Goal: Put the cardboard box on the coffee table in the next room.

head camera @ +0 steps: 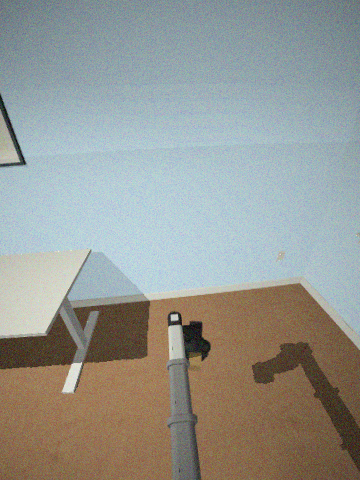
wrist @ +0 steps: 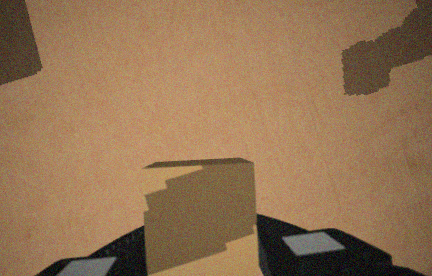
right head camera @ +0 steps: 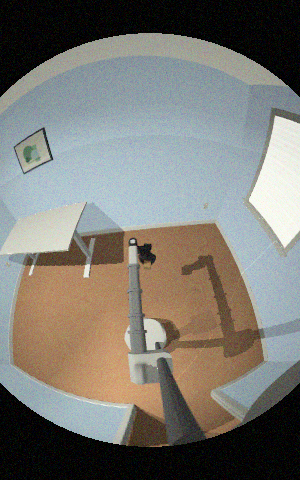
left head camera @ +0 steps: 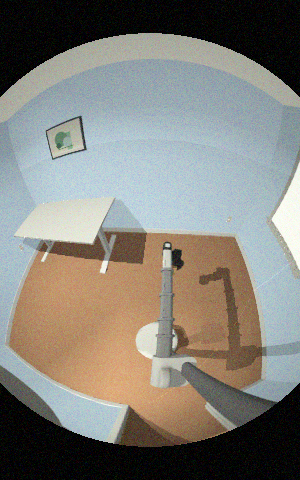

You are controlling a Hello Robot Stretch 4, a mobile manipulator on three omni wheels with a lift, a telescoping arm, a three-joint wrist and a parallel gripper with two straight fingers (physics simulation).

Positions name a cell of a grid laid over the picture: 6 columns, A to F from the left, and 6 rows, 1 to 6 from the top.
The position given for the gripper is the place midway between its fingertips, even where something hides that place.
Observation:
In view: the gripper (wrist: C6), a tan cardboard box (wrist: C5) and a framed picture (left head camera: B2).
The framed picture is seen too in the right head camera view (right head camera: A2).

